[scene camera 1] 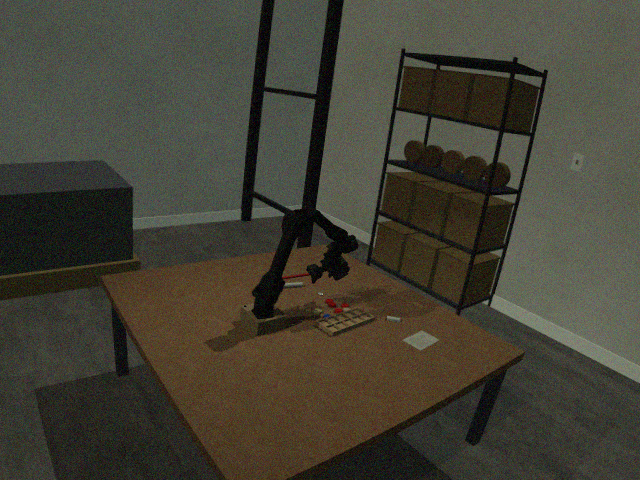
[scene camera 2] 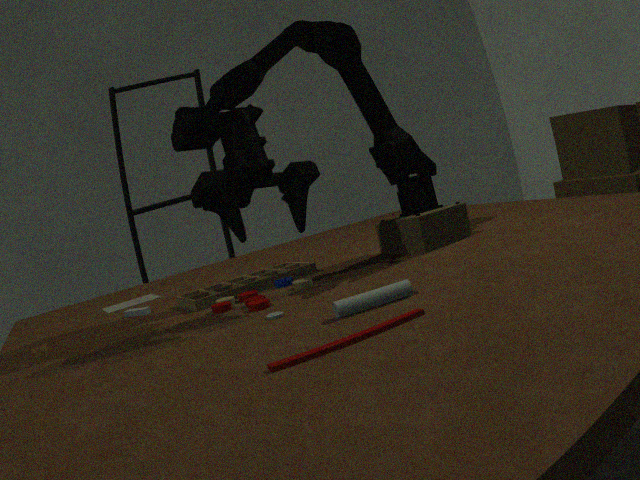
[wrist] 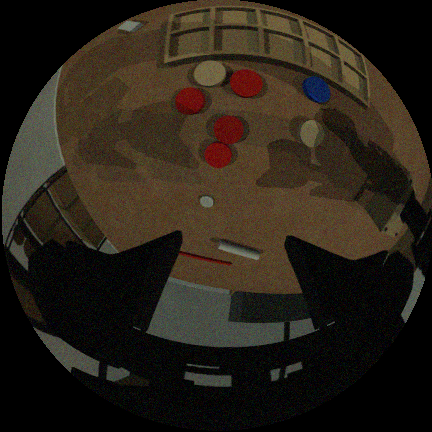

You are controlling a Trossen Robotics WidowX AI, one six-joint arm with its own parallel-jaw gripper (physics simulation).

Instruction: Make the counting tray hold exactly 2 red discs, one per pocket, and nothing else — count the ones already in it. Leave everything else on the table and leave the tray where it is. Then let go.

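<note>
The wooden counting tray lies on the table, its pockets in two rows; I see no disc in the pockets that show in the wrist view. Outside it, on its near side in that view, lie several red discs: one red disc beside a cream disc, another red disc to the left, and two close together, an upper red disc and a lower red disc. My gripper is open and empty, high above the table.
A blue disc and another cream disc lie near the tray. Also on the table are a small white disc, a white cylinder, a red rod, a white piece and a pale sheet.
</note>
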